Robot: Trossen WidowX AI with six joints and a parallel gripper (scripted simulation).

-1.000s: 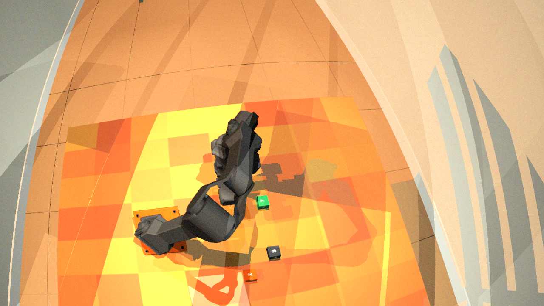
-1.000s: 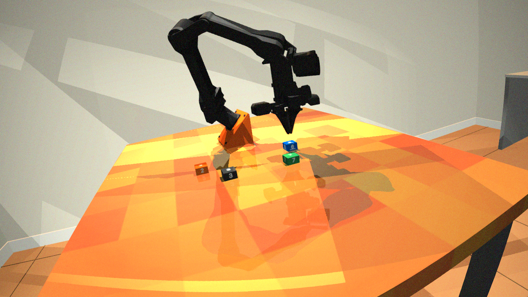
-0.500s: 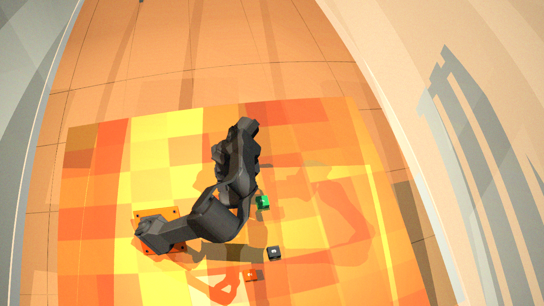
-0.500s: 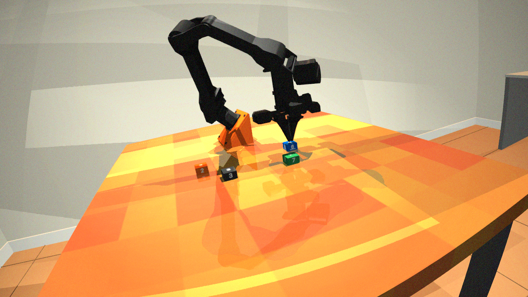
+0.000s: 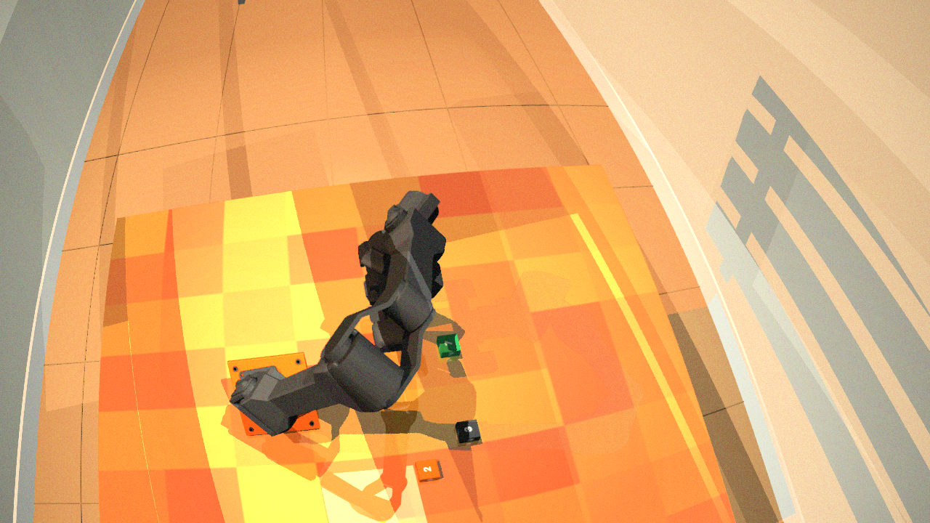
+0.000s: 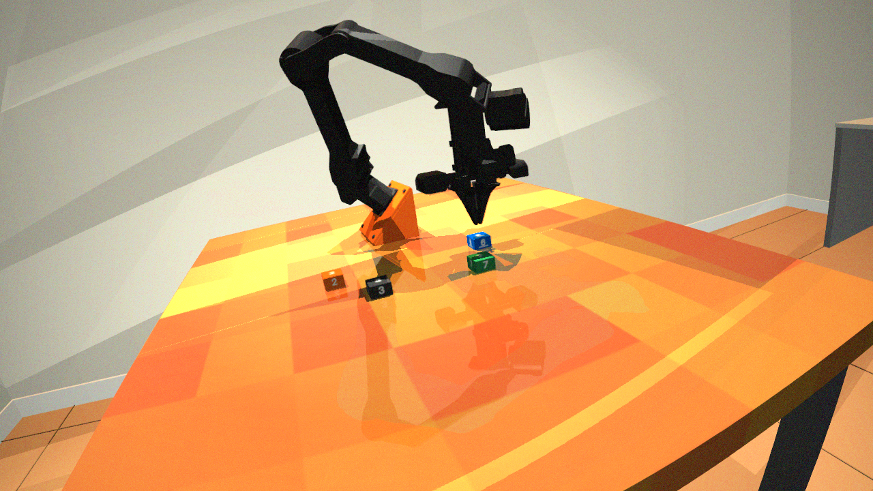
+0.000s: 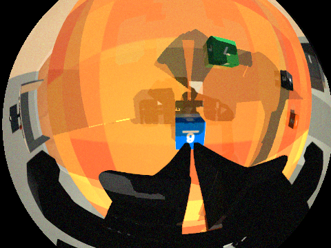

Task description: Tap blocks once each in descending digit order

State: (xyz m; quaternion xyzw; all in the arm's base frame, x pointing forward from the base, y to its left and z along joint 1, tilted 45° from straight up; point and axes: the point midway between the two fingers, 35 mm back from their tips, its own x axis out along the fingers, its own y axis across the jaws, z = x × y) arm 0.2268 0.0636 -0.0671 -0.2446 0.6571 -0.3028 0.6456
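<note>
My gripper tip is now 30 mm above the blue block marked 6. From my gripper tip the other things lie so: orange block marked 2 (260 mm to the right, 30 mm below); then black block marked 3 (210 mm to the right, 80 mm ahead, 30 mm below); then green block marked 7 (100 mm ahead, 50 mm to the right, 30 mm below).
</note>
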